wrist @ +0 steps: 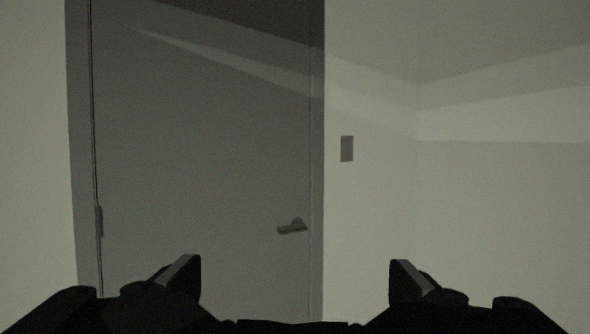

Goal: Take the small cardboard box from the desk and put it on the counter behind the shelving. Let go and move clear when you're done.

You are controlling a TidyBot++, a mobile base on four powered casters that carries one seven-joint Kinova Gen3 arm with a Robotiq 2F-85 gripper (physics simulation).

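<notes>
My gripper is open, its two dark fingers wide apart at the bottom of the wrist view, with no object between them. The door and wall show beyond the fingers. The small cardboard box, the desk, the shelving and the counter do not show in this view.
A closed grey door with a lever handle stands ahead, left of the middle. A small dark wall plate is on the pale wall right of the door. The walls meet in a corner farther right.
</notes>
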